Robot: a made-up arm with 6 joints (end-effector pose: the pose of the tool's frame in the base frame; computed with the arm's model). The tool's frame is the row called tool.
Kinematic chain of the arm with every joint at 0, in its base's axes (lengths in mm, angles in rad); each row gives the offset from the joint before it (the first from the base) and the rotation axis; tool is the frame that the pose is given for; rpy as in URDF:
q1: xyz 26 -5 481 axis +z
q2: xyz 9 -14 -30 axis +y
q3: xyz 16 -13 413 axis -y
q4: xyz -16 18 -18 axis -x
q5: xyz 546 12 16 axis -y
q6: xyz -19 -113 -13 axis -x
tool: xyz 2 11 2 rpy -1.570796 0 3.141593
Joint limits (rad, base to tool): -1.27..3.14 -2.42..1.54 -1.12..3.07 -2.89..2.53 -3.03..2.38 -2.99..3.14
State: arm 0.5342 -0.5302 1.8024 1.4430 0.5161 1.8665
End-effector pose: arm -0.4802 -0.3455 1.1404 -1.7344 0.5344 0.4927
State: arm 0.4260 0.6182 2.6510 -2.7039 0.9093 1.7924
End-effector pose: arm 0.0497 0.1025 1.2827 0.2243 2.0693 -0.0147
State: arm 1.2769 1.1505 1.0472 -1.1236 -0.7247 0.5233
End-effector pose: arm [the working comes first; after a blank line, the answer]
Working (the frame after each row of the table, in the pose's form):
after q1: 0.0260 -0.0050 0.4810 0.0000 0.0000 1.2769
after q2: 0.0420 -0.0004 0.4510 -0.7297 0.9832 1.1253
after q3: 0.1656 0.3629 0.6049 -0.0659 0.0889 1.2757
after q4: 0.1432 0.3511 0.5887 0.8953 0.7859 1.0748
after q5: 0.3099 0.8700 0.5500 0.4890 1.3771 1.4175
after q6: 0.3495 0.8234 0.4522 0.1452 0.9494 1.7000

0.3415 0.8256 0.4600 -2.1922 1.2126 -0.9722
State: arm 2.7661 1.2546 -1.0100 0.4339 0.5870 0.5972
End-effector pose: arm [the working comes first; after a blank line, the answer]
Working (the frame after each row of the table, in the pose's form):
after q1: 0.0260 -0.0050 0.4810 0.0000 0.0000 2.7661
after q2: 0.0228 0.0113 0.4510 -1.6557 0.3145 2.2837
after q3: -0.3423 0.1692 0.5642 -2.6616 0.5057 1.2482
after q4: -0.3455 0.1511 0.5880 2.5969 -0.2206 -1.3010
after q5: -0.0339 0.0094 0.1622 2.1424 -0.3128 -2.0279
after q6: -0.0183 0.1231 0.1508 1.7612 0.2660 -1.8140

-0.0140 0.1126 0.1519 -0.9726 -1.6001 -0.6130
